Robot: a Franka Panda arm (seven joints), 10 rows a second.
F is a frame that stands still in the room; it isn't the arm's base.
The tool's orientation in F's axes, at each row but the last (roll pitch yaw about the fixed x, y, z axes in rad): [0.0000 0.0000 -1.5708]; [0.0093 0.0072 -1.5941]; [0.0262 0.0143 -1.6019]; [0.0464 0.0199 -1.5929]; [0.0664 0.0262 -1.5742]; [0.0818 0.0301 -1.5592]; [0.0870 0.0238 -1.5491]
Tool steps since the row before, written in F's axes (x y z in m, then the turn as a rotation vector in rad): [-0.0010 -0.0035 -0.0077 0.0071 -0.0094 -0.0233]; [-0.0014 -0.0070 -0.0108 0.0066 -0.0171 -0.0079]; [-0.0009 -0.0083 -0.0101 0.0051 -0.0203 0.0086]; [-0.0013 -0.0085 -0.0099 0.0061 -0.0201 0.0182]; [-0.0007 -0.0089 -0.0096 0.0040 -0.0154 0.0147]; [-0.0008 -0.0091 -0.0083 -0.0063 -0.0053 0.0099]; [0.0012 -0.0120 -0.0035 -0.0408 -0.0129 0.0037]
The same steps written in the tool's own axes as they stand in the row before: [0.0035 -0.0010 -0.0077 0.0094 0.0071 -0.0233]; [0.0071 -0.0013 -0.0107 0.0170 0.0069 -0.0078]; [0.0085 -0.0009 -0.0100 0.0200 0.0060 0.0087]; [0.0087 -0.0016 -0.0097 0.0196 0.0074 0.0183]; [0.0092 -0.0013 -0.0093 0.0150 0.0050 0.0148]; [0.0093 -0.0016 -0.0079 0.0049 -0.0055 0.0105]; [0.0121 0.0007 -0.0033 0.0119 -0.0406 0.0075]
